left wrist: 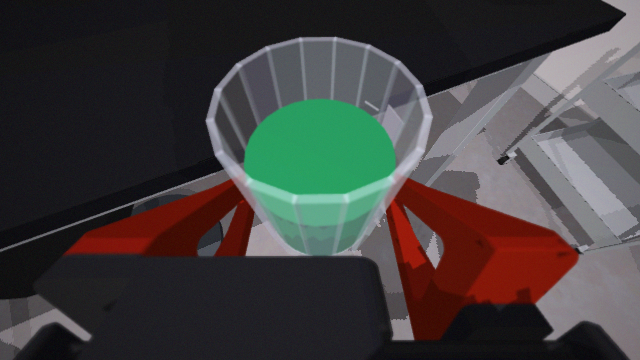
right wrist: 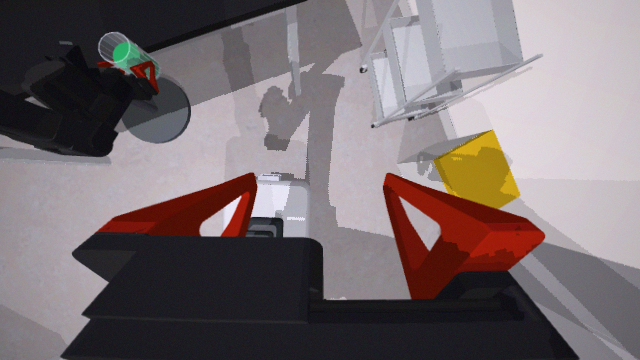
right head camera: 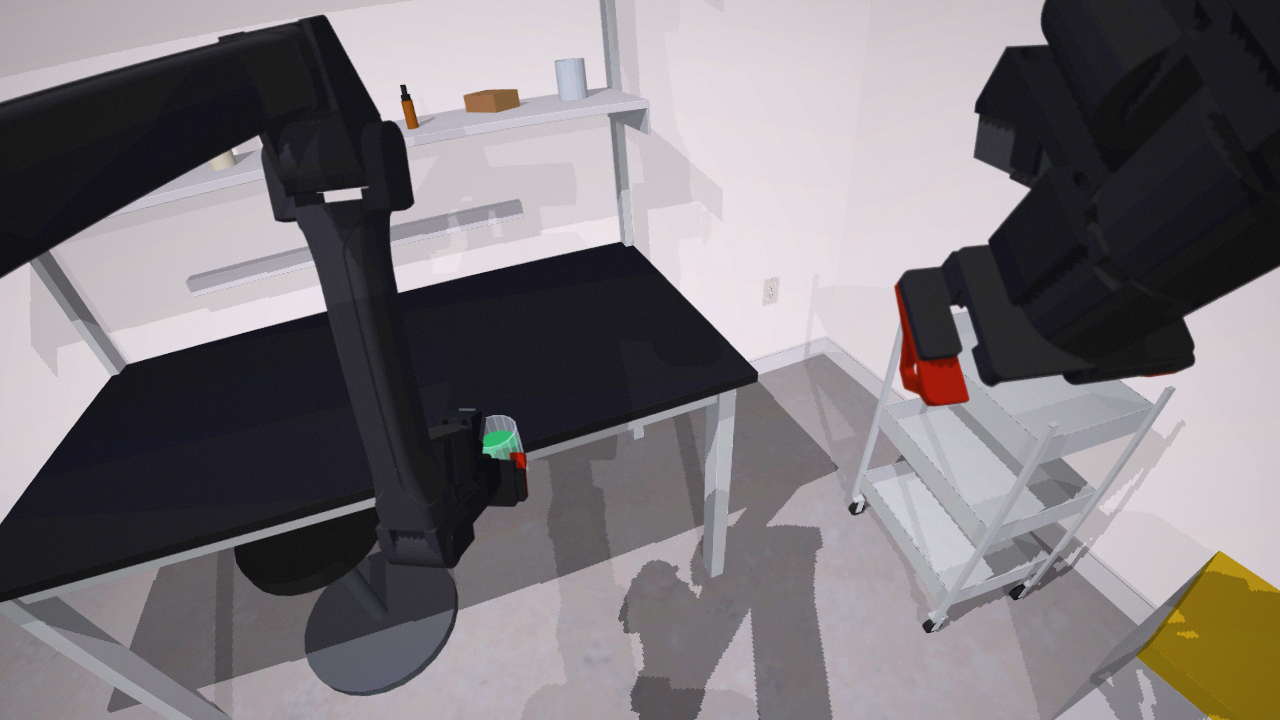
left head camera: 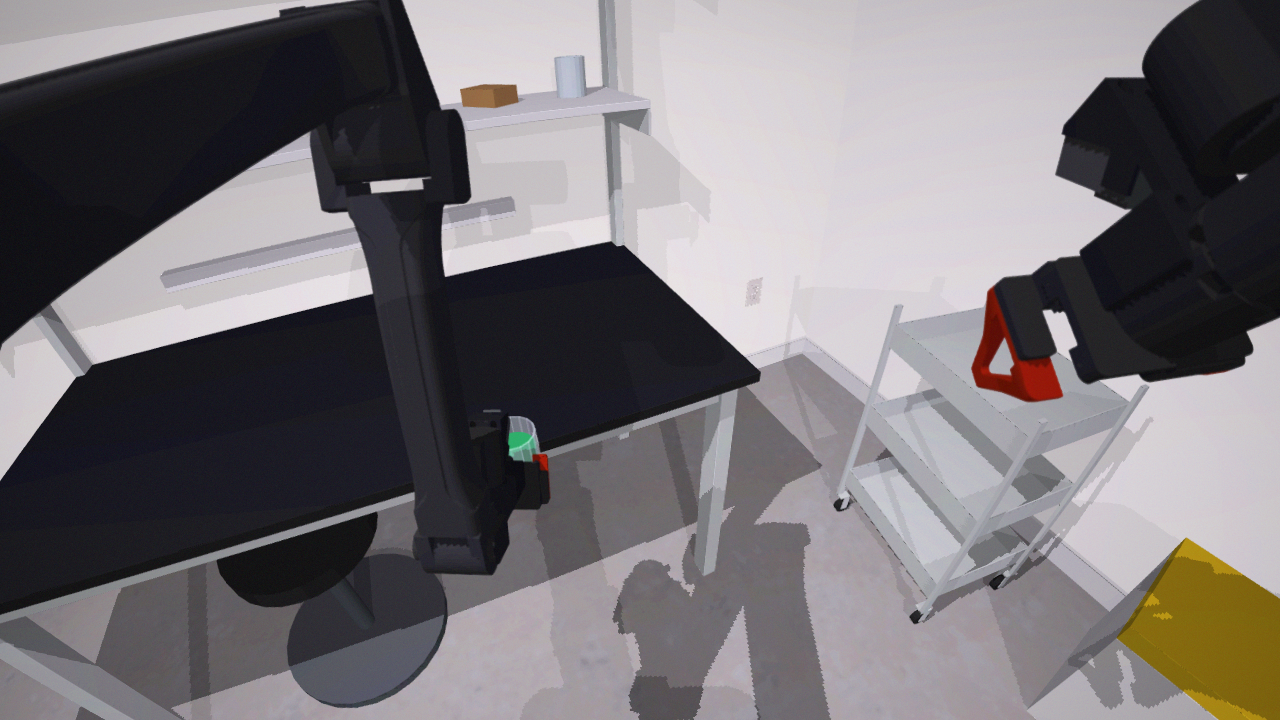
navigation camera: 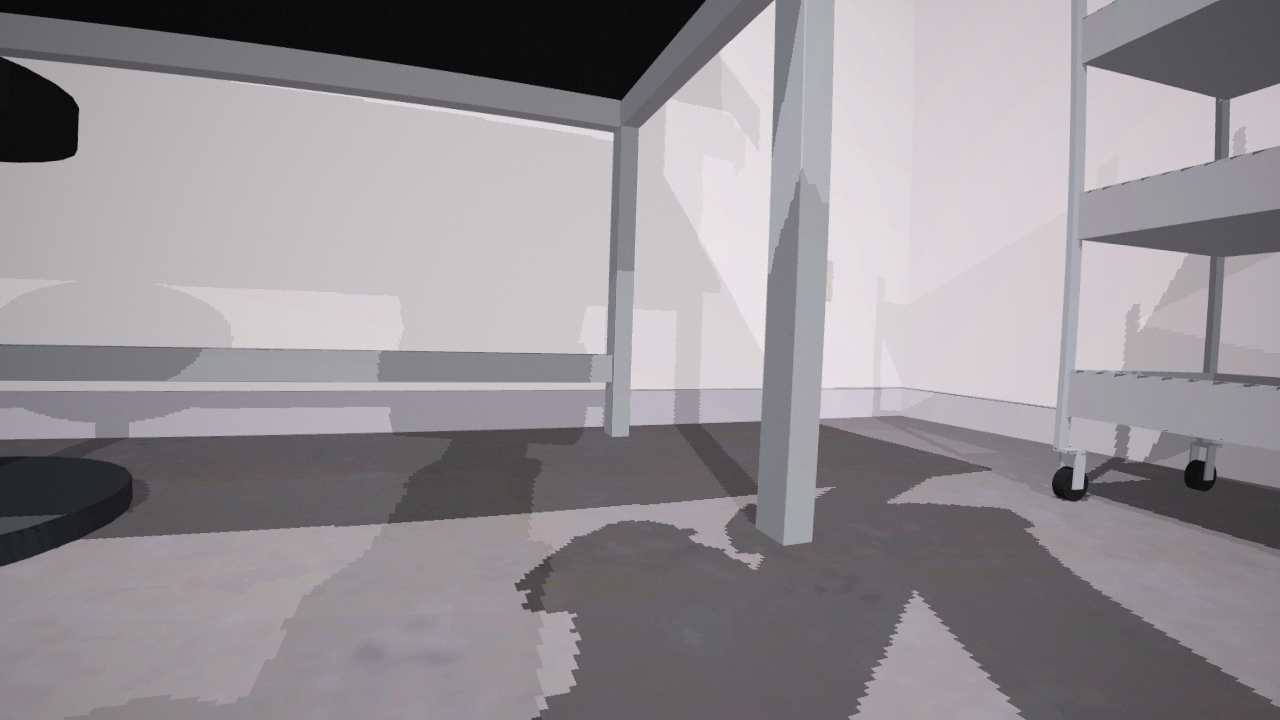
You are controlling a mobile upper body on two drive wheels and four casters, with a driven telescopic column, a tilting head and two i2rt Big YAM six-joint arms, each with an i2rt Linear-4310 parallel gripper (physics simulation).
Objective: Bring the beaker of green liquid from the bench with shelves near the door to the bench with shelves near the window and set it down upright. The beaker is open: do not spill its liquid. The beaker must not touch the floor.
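The open beaker [left head camera: 520, 443] [right head camera: 501, 440] [left wrist: 320, 150] [right wrist: 122, 52] holds green liquid and looks upright. My left gripper [left head camera: 528, 460] [right head camera: 504, 456] [left wrist: 320, 180] [right wrist: 138, 62] is shut on it, with red fingers on both sides. Beaker and gripper are in the air by the front edge of the black-topped bench with shelves [left head camera: 572, 322] [right head camera: 554, 322] [left wrist: 100, 100] [right wrist: 200, 12]; floor shows below the beaker's base in the left wrist view. My right gripper [right wrist: 320, 180] is open and empty, high at the right, away from the bench.
A stool [left head camera: 366, 644] [right head camera: 380, 640] [right wrist: 165, 120] stands under the bench's front. A white cart [left head camera: 957, 429] stands right of the bench, with a yellow-lidded bin [left head camera: 1208, 626] [right wrist: 480, 175] nearer. A brown box [left head camera: 488, 95] and a grey cylinder [left head camera: 570, 76] stand on the shelf. A bench leg [navigation camera: 792, 358] is close ahead.
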